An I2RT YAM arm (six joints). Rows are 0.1 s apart.
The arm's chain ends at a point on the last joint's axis. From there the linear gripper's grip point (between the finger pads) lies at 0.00 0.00 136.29 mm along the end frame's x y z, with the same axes.
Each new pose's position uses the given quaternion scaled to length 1; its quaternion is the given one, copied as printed.
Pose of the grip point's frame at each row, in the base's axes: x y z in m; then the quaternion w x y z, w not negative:
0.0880, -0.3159, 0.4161, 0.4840, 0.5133, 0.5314, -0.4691
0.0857, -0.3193, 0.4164, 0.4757, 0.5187, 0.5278, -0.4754
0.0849, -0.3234, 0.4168, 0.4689, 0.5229, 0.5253, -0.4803
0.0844, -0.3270, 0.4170, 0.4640, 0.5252, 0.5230, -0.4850
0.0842, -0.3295, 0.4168, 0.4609, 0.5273, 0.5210, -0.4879
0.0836, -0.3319, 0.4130, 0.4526, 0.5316, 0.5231, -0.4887
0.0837, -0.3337, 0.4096, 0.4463, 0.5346, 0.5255, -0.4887
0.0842, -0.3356, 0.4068, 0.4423, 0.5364, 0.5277, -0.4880
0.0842, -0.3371, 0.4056, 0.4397, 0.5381, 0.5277, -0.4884
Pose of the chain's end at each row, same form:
0.0835, -0.1803, 0.4286, 0.4840, 0.5133, 0.5314, -0.4691
0.0845, -0.1836, 0.4294, 0.4757, 0.5187, 0.5278, -0.4754
0.0862, -0.1878, 0.4303, 0.4689, 0.5229, 0.5253, -0.4803
0.0877, -0.1914, 0.4305, 0.4640, 0.5252, 0.5230, -0.4850
0.0889, -0.1940, 0.4303, 0.4609, 0.5273, 0.5210, -0.4879
0.0899, -0.1966, 0.4283, 0.4526, 0.5316, 0.5231, -0.4887
0.0910, -0.1987, 0.4265, 0.4463, 0.5346, 0.5255, -0.4887
0.0919, -0.2007, 0.4248, 0.4423, 0.5364, 0.5277, -0.4880
0.0926, -0.2023, 0.4242, 0.4397, 0.5381, 0.5277, -0.4884

